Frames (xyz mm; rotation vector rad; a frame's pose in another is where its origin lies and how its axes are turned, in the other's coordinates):
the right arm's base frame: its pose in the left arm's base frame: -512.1 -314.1 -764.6 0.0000 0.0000 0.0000
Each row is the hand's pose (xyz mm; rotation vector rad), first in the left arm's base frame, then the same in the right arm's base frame.
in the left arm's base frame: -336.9 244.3 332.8 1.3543 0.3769 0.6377
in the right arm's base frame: 175.2 558.4 1097.4 1.3543 0.3769 0.6377
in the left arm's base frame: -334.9 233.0 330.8 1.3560 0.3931 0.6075
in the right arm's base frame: 177.2 547.1 1095.4 1.3560 0.3931 0.6075
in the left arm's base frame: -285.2 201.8 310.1 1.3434 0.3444 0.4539
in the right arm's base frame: 226.9 515.9 1074.7 1.3434 0.3444 0.4539
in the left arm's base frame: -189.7 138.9 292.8 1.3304 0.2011 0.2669
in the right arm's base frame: 322.4 453.0 1057.4 1.3304 0.2011 0.2669
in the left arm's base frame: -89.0 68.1 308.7 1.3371 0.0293 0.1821
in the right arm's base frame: 423.1 382.2 1073.3 1.3371 0.0293 0.1821
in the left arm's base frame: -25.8 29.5 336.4 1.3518 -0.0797 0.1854
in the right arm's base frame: 486.3 343.6 1101.0 1.3518 -0.0797 0.1854
